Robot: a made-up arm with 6 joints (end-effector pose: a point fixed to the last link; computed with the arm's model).
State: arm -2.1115 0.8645 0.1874 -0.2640 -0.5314 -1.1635
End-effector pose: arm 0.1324 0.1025 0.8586 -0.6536 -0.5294 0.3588 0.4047
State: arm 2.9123 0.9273 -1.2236 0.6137 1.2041 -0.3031
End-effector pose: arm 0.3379 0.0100 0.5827 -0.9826 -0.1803 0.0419 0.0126
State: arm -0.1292 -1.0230 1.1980 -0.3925 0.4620 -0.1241
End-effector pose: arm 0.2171 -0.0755 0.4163 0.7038 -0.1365 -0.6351 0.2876
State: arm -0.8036 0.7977 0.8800 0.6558 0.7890 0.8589
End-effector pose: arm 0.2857 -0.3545 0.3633 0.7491 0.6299 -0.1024 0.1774
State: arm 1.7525 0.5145 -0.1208 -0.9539 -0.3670 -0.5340
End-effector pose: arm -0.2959 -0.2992 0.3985 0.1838 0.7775 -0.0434 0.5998
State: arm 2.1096 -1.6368 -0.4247 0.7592 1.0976 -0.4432
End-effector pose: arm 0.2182 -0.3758 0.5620 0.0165 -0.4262 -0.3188 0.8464
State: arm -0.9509 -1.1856 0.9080 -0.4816 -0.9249 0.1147
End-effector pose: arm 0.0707 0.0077 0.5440 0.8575 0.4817 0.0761 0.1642
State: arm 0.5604 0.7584 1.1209 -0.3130 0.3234 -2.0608
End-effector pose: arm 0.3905 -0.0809 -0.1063 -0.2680 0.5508 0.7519 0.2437
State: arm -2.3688 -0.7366 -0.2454 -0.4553 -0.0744 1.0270
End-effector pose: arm 0.2248 -0.3852 0.4431 0.3122 0.6063 0.6517 0.3320
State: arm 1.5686 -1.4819 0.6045 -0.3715 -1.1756 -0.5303
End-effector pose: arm 0.2552 -0.1947 0.1484 -0.6751 0.3795 0.5968 0.2098
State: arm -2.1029 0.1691 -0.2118 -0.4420 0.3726 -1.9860
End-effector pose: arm 0.4777 -0.0485 0.7859 -0.7907 0.2175 0.2855 0.4960
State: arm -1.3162 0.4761 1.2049 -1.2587 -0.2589 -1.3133
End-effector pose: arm 0.0370 0.2793 0.5945 -0.7103 -0.1531 0.6865 0.0271
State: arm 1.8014 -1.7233 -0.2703 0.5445 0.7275 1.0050
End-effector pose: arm 0.2667 -0.0259 0.6878 0.1278 -0.1355 -0.9040 0.3848
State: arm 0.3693 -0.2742 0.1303 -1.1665 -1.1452 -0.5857
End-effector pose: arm 0.1688 -0.4969 0.5536 -0.4305 0.3495 -0.0778 0.8285
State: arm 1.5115 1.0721 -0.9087 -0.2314 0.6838 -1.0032
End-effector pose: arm -0.2687 0.1990 0.4300 0.7236 0.5040 0.3004 0.3635
